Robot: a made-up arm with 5 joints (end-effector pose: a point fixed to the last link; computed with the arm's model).
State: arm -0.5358 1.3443 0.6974 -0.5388 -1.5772
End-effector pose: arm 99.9 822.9 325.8 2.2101 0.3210 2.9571
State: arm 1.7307 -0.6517 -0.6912 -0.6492 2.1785
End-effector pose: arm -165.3 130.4 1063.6 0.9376 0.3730 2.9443
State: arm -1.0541 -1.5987 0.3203 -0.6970 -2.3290
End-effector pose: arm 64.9 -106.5 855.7 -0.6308 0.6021 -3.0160
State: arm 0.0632 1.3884 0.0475 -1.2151 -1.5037
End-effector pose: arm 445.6 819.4 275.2 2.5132 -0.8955 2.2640
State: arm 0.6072 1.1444 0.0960 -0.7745 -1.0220
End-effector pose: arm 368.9 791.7 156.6 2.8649 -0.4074 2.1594
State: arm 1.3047 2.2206 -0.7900 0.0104 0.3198
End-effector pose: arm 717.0 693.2 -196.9 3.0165 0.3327 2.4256
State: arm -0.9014 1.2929 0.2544 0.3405 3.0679
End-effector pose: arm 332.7 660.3 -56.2 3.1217 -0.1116 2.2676
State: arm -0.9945 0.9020 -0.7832 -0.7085 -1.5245
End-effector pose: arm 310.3 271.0 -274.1 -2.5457 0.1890 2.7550
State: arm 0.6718 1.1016 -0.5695 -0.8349 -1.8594
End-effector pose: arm 103.3 791.7 -36.0 -1.8220 -0.5116 0.7735
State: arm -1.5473 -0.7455 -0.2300 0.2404 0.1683
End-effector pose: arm 398.2 -279.8 864.0 1.9492 -1.1643 0.8481
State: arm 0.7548 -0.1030 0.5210 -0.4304 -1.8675
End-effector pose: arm -137.3 527.1 464.2 -2.0825 -1.0356 1.9018
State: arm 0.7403 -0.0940 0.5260 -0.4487 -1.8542
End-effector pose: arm -132.6 531.5 460.1 -2.1199 -1.0349 1.9237
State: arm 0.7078 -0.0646 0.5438 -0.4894 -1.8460
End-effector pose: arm -117.7 545.3 449.6 -2.1865 -1.0282 1.9423
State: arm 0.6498 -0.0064 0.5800 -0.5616 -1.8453
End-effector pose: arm -87.9 571.0 434.0 -2.2982 -1.0198 1.9605
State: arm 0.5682 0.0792 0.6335 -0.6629 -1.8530
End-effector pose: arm -44.1 604.6 421.6 -2.4599 -1.0232 1.9897
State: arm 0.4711 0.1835 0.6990 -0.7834 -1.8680
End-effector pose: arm 5.9 638.8 423.6 -2.6733 -1.0510 2.0536
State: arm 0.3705 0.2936 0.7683 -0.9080 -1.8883
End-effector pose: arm 49.4 666.3 444.3 -2.9383 -1.1002 2.1816
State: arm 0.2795 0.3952 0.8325 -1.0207 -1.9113
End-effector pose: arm 77.3 683.2 477.3 3.0397 -1.1501 2.3839
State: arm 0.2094 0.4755 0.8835 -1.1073 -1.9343
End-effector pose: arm 89.3 690.1 510.0 2.7458 -1.1801 2.6151
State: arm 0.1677 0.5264 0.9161 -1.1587 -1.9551
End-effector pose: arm 92.3 691.5 532.5 2.5423 -1.1916 2.7880
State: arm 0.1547 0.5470 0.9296 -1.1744 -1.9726
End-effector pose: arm 93.0 692.0 541.1 2.4662 -1.1995 2.8545
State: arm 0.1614 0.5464 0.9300 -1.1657 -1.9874
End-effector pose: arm 93.8 692.8 540.0 2.4858 -1.2107 2.8361
